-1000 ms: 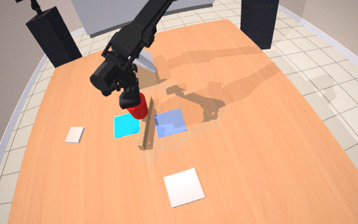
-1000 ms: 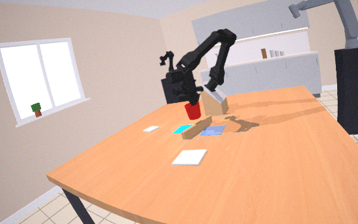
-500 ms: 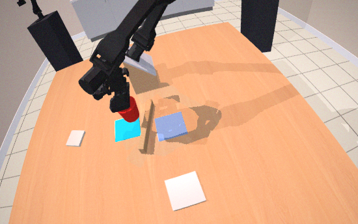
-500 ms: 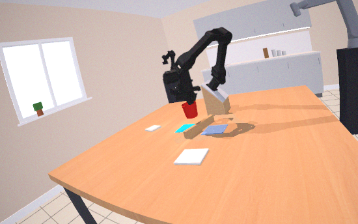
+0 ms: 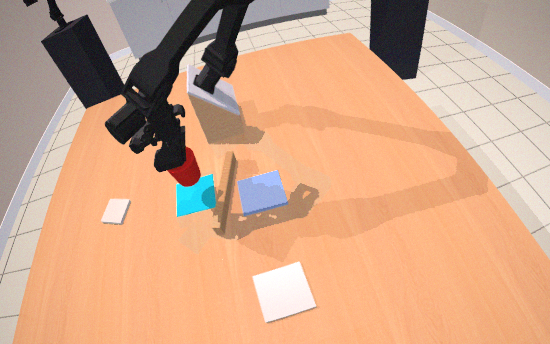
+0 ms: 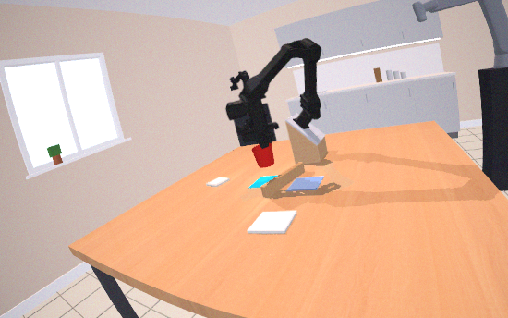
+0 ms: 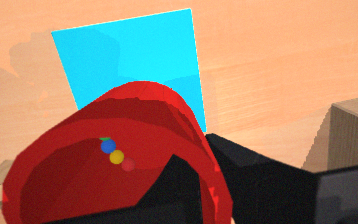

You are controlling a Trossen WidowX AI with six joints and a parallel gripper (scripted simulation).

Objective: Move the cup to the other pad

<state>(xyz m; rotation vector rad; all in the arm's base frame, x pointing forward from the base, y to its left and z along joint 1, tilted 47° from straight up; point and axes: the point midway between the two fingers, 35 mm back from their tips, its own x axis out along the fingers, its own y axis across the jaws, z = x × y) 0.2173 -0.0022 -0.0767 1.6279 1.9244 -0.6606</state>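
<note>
The cyan pad lies 110 mm below my gripper tip, 30 mm ahead of it and 10 mm to the right of it. Also, from my gripper tip: pale blue pad (160 mm to the left, 110 mm below, 70 mm ahead); then low wooden wall (90 mm below, 80 mm to the left, 50 mm ahead); then red cup (30 mm ahead).
</note>
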